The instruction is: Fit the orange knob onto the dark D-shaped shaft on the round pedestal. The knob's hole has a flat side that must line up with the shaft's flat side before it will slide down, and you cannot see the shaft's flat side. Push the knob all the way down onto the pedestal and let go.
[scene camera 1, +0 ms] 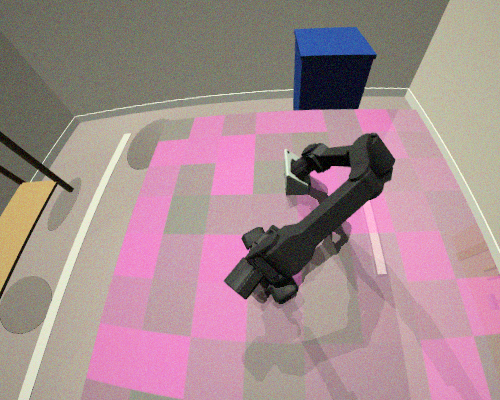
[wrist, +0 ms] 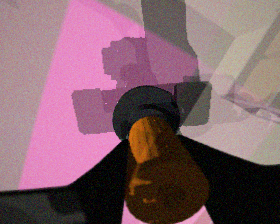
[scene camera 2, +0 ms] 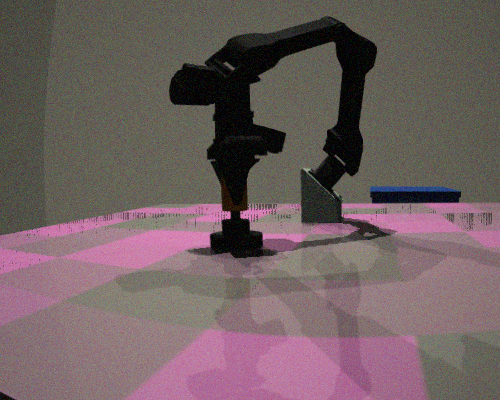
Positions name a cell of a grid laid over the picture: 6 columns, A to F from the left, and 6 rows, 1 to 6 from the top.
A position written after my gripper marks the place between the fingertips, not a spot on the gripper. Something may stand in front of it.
My gripper shows in scene camera 1 (D5), in the wrist view (D4) and in scene camera 2 (C4).
